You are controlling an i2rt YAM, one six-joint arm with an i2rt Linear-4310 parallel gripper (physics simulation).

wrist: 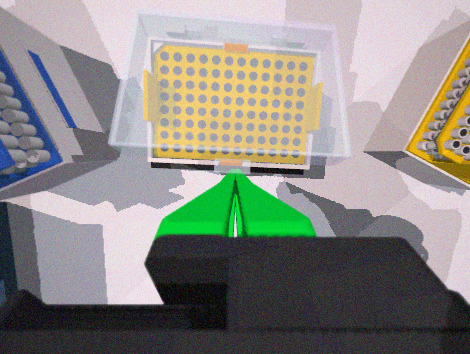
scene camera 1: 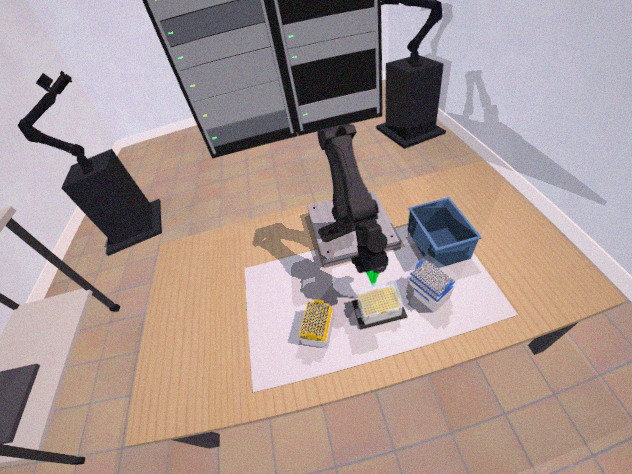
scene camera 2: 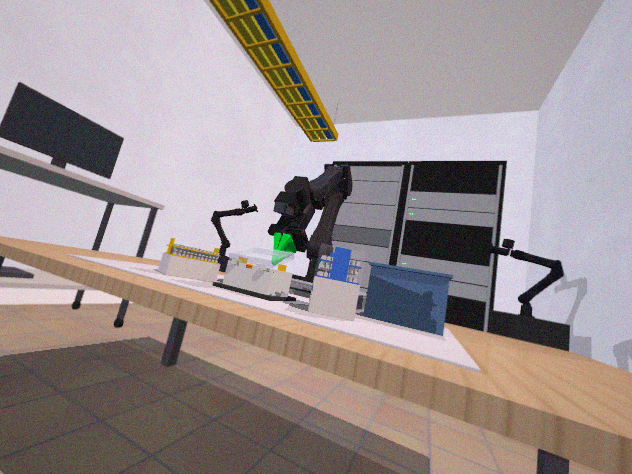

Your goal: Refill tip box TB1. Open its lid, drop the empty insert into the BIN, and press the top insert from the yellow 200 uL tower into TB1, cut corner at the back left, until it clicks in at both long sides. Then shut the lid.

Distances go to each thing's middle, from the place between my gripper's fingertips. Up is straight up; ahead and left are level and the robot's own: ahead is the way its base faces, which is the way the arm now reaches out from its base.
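Positions counted from my hand: the clear lid point(scene camera 1: 379, 297) is 10 mm to the right of it, 50 mm ahead of it and 10 mm above it; the blue bin point(scene camera 2: 417, 299) is 80 mm behind it, 330 mm to the left of it and 10 mm below it. Going by their middles, the clear lid is the nearest to my hand of the things named here.
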